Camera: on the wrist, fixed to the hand. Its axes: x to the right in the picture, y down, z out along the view.
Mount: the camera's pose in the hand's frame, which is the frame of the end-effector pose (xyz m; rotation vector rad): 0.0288 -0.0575 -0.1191 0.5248 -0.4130 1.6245
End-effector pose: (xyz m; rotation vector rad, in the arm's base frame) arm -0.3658 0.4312 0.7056 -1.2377 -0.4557 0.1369
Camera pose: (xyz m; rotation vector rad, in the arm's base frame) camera -0.2996 0.3174 0.7369 -0.7679 0.3450 1.7838
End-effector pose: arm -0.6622 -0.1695 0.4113 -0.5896 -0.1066 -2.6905
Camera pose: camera -0.7545 -0.1447 0.3155 -0.6127 -0.2737 -0.9046
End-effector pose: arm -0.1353 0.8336 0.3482 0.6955 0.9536 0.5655
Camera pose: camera -0.2184 0.8497 0.2426 1.9720 -0.0791 1.5000
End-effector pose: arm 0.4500 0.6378 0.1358 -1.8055 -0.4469 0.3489
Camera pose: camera 0.5227 0.5644 0.2232 -1.1809 0.8992 1.7520
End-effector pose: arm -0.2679 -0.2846 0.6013 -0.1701 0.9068 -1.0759
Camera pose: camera -0.3870 -0.3019 0.5394 0.6794 0.1444 0.2936
